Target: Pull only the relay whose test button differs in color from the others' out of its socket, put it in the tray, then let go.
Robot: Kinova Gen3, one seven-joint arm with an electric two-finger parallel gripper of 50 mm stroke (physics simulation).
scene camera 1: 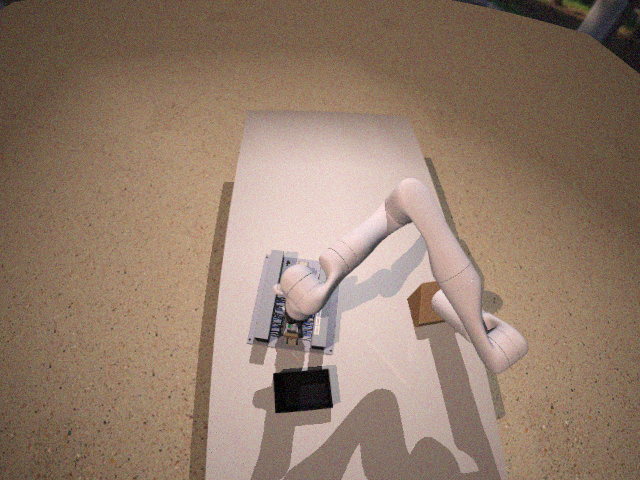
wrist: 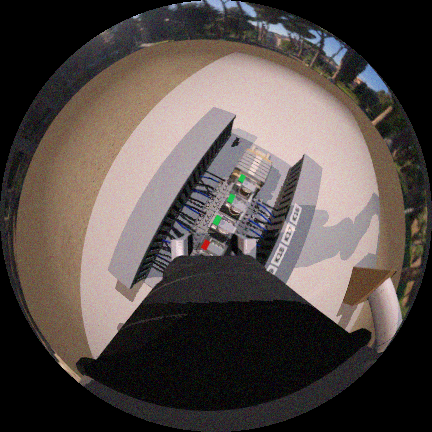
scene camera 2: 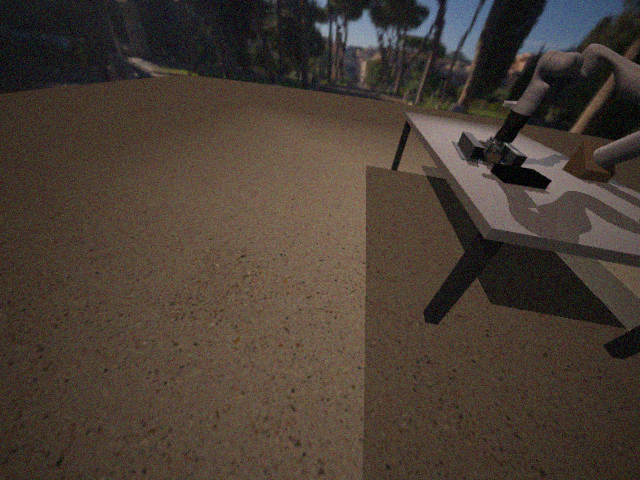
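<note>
The relay with the red test button sits in its socket row, nearest the gripper in the wrist view. Three relays with green buttons stand behind it in the row. My gripper is open and empty. Its fingertips appear on either side of the red-button relay; their exact height is hard to tell, and the gripper body hides the relay's near part. The black tray lies on the table beside the relay panel; it does not show in the wrist view.
Tall grey wire ducts flank the relay row, with blue and black wires between. A beige terminal block stands at the row's far end. A brown block stands near the arm's base.
</note>
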